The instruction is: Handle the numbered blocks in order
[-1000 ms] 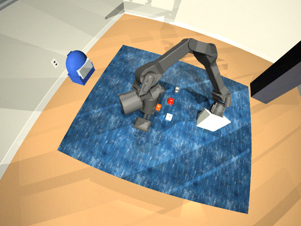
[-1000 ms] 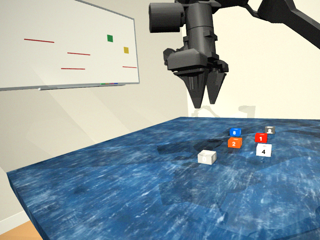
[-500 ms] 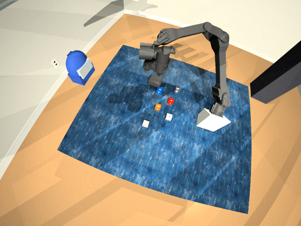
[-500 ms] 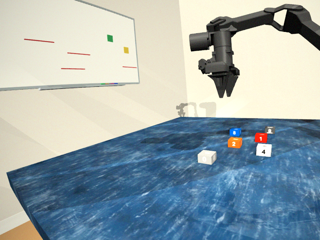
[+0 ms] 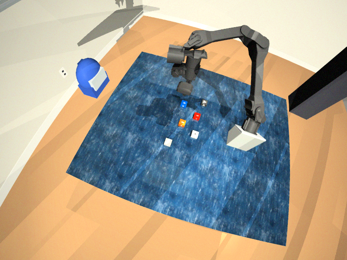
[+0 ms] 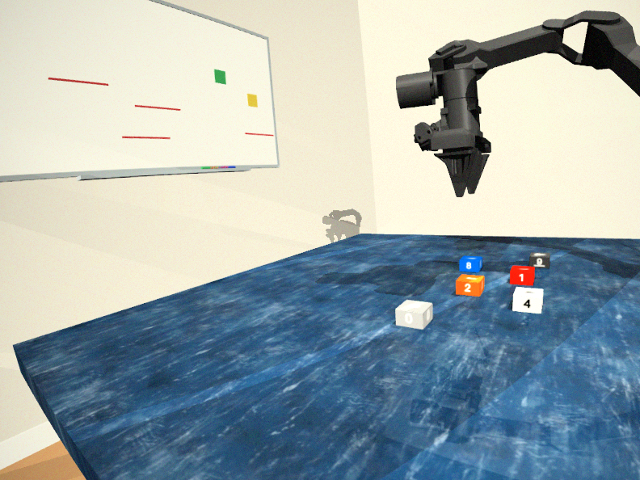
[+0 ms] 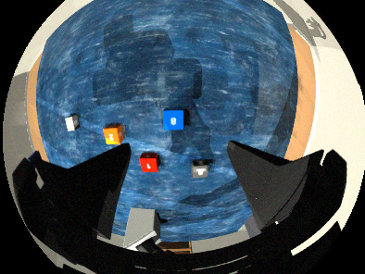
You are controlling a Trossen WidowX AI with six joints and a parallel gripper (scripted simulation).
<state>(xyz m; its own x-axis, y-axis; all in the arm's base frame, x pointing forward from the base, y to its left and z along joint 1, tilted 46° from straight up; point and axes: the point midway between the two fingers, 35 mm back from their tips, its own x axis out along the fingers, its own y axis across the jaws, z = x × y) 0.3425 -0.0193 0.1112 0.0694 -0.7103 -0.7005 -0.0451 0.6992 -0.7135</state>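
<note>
My gripper tip is now 25 cm to the right of the grey block marked 0, 12 cm above it and 1 cm past it. Round my gripper tip: red block: 12 cm below, 10 cm behind, 5 cm to the left; dark grey block: 12 cm below, 11 cm behind, 5 cm to the right; blue block: 12 cm below, 1 cm behind.
</note>
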